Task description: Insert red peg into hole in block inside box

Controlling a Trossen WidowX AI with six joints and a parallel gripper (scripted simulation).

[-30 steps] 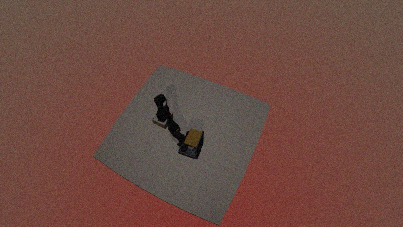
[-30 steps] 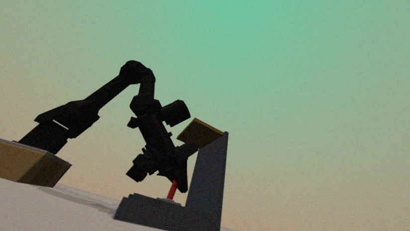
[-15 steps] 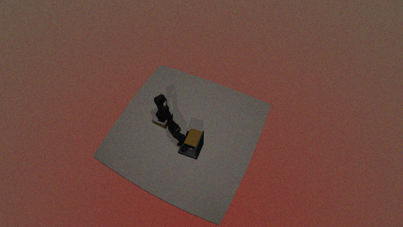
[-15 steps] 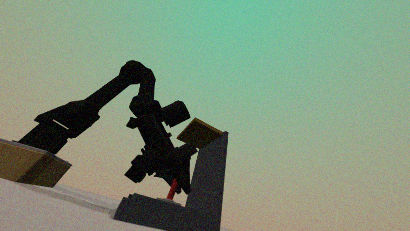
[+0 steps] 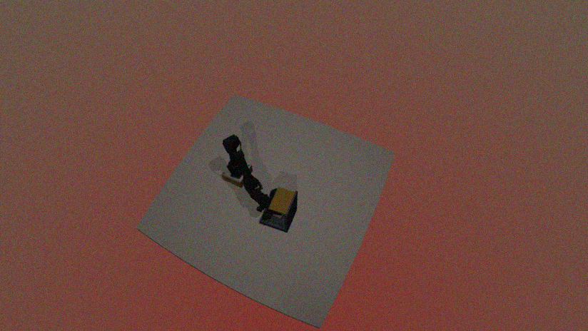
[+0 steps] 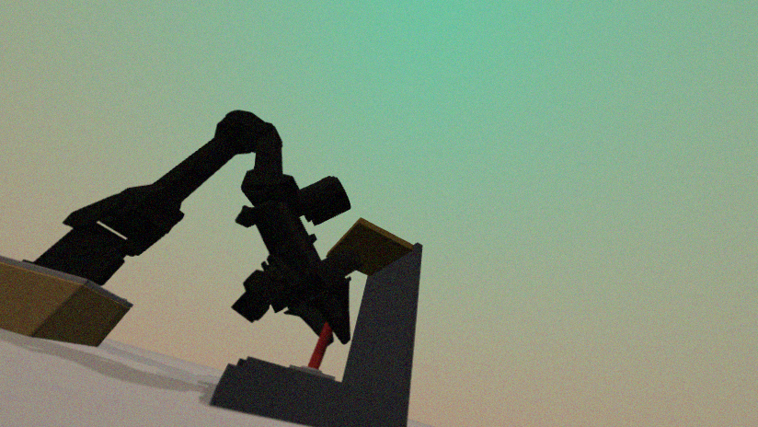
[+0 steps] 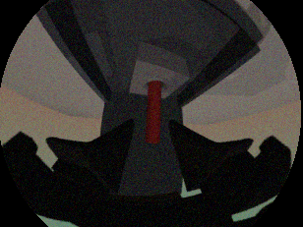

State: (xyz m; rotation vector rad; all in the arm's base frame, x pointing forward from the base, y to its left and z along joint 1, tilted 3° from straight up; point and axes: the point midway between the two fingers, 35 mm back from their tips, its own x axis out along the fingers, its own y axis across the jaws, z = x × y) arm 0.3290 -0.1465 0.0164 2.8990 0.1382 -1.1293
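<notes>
The red peg lies 2 cm below my gripper tip and 2 cm behind it. Round my gripper tip: back wall: 5 cm ahead, 4 cm above, 1 cm to the right; then yellow roof: 14 cm above, 1 cm to the right.
</notes>
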